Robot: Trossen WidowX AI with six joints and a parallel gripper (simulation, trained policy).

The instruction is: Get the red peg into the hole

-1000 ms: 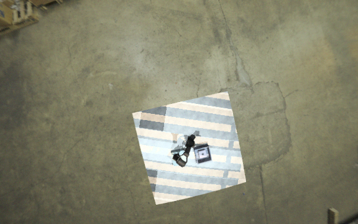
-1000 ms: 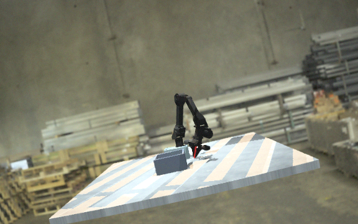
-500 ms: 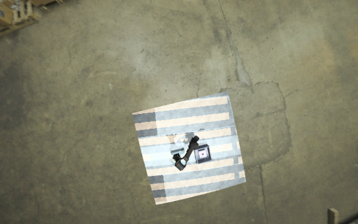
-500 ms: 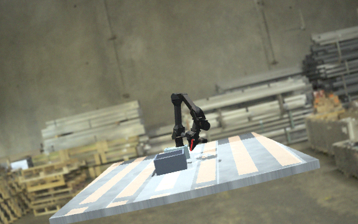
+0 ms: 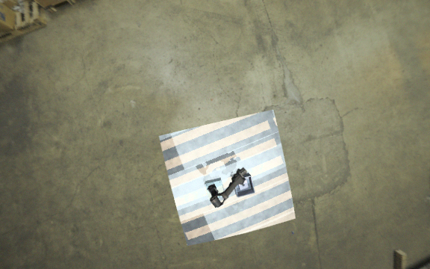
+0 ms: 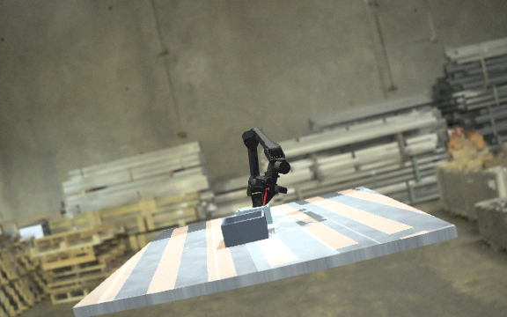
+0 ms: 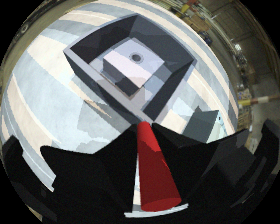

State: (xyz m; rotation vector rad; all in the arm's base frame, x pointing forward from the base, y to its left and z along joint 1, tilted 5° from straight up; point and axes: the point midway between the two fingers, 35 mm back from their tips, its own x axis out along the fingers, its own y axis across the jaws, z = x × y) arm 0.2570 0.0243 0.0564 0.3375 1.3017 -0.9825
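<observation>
Now: the plate 110 mm to the right of my gripper tip, 80 mm below it and 60 mm ahead of it. Also, from my gripper tip: red peg (30 mm above, 10 mm to the left); dark grey box (110 mm to the right, 100 mm below, 60 mm ahead).
</observation>
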